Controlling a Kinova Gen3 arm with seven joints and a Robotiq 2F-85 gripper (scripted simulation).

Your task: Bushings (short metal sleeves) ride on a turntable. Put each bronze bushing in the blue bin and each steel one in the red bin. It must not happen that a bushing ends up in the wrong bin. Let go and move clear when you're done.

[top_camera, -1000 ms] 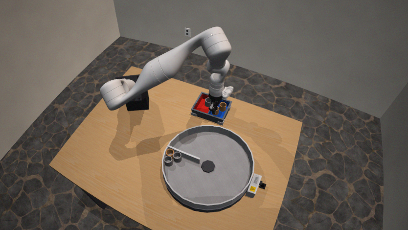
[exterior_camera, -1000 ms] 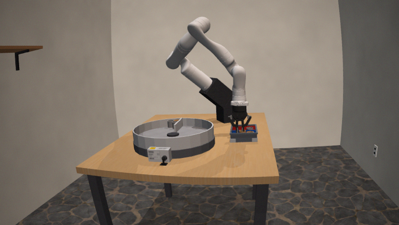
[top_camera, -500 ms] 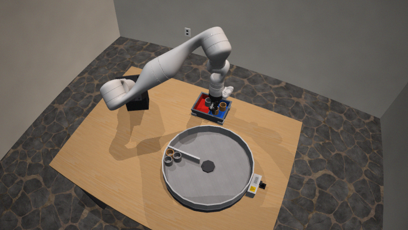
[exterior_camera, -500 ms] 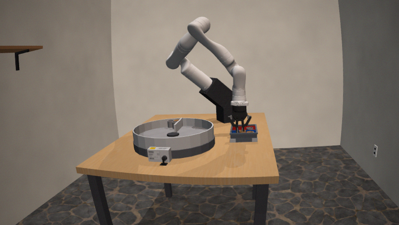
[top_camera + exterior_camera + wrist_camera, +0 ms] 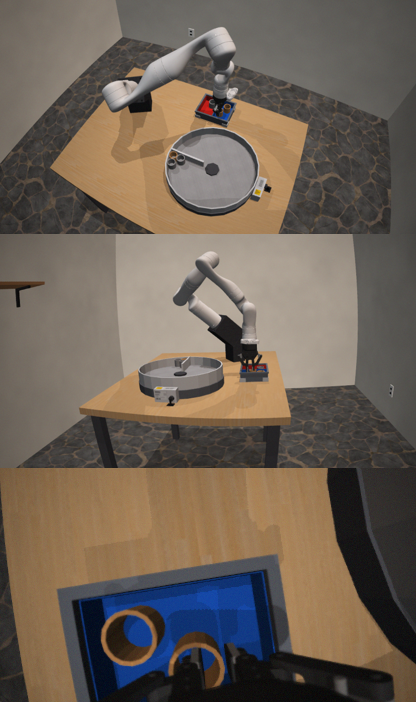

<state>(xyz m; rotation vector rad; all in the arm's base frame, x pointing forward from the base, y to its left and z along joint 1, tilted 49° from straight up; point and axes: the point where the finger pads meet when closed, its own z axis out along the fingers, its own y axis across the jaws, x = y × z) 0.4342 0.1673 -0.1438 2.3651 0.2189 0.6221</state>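
Now: the two-part bin 30 mm behind my hand, 20 mm to the left of it and 20 mm below it. Also, from my hand: turntable (340 mm to the right, 100 mm ahead, 10 mm above).
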